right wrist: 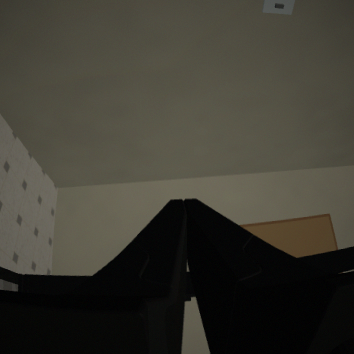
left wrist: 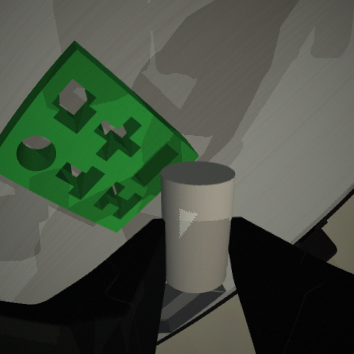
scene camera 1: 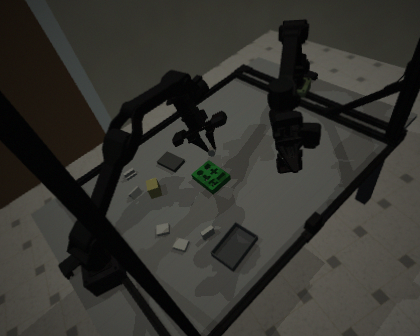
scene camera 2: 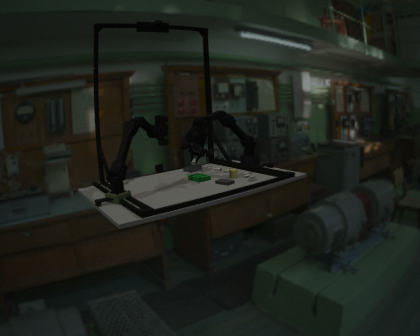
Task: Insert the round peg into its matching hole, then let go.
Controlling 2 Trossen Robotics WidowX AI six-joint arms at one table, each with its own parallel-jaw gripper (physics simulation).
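A pale round peg (left wrist: 197, 230) (scene camera 1: 211, 153) is held between the fingers of my left gripper (left wrist: 196, 229) (scene camera 1: 210, 151), above the table near the green board. The green board (left wrist: 107, 107) (scene camera 1: 211, 185) (scene camera 2: 199, 177) lies on the table with several shaped holes. Its round hole (left wrist: 36, 153) is at the left of the board in the left wrist view, apart from the peg. My right gripper (right wrist: 182, 211) (scene camera 1: 296, 170) is shut and empty, raised at the right in scene camera 1; its fingertips touch in the right wrist view.
A dark flat block (scene camera 1: 170, 161) (scene camera 2: 225, 182) and a yellow block (scene camera 1: 153, 188) (scene camera 2: 233, 173) lie left of the board in scene camera 1. Several small white pieces are scattered nearby, one white piece (scene camera 1: 207, 231) beside a dark open tray (scene camera 1: 216, 256). A black frame edges the table.
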